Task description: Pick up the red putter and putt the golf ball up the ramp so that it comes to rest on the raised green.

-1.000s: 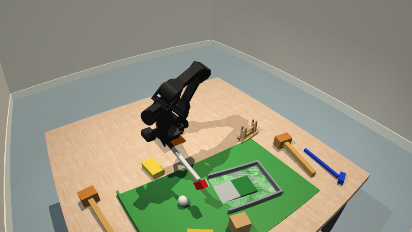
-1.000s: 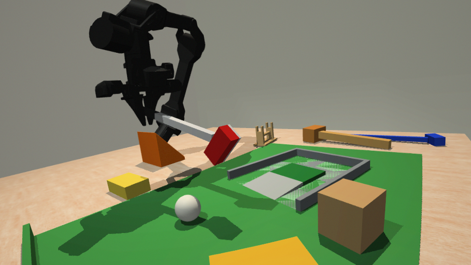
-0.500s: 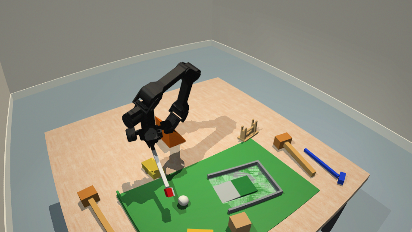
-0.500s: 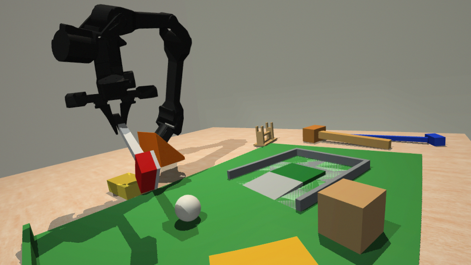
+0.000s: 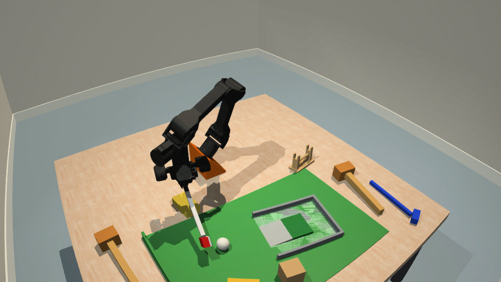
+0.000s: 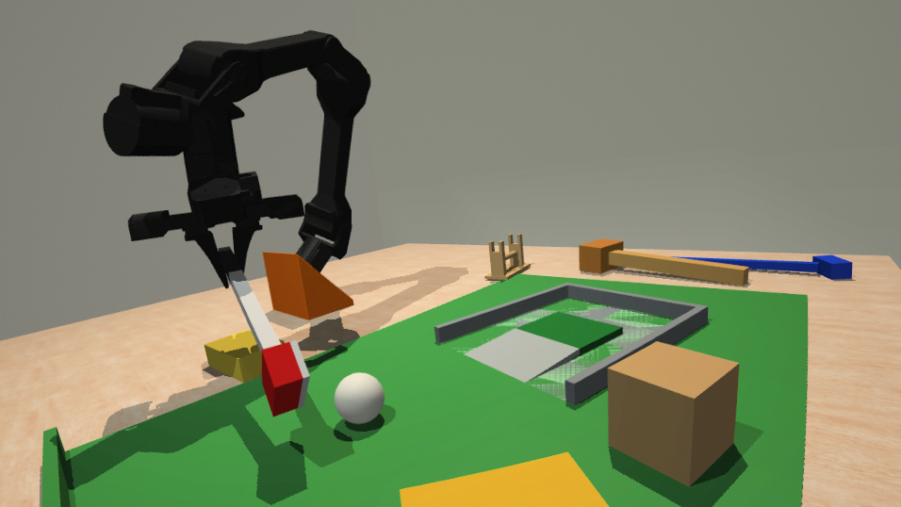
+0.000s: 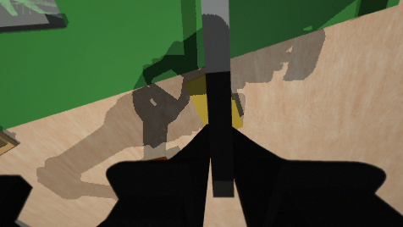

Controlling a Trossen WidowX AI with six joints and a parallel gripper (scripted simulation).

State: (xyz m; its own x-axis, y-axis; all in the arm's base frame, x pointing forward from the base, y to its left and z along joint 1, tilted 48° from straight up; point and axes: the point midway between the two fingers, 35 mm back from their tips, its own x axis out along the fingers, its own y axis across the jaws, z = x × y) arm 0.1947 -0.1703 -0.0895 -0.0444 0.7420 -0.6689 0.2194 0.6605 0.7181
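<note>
My gripper tip is 10 mm past the yellow block and 90 mm above it. The rest, counted from my gripper tip: green mat 290 mm ahead, 160 mm to the left, 100 mm below; white golf ball 230 mm ahead, 10 mm to the left, 80 mm below; brown cube 450 mm ahead, 120 mm to the left, 70 mm below.
</note>
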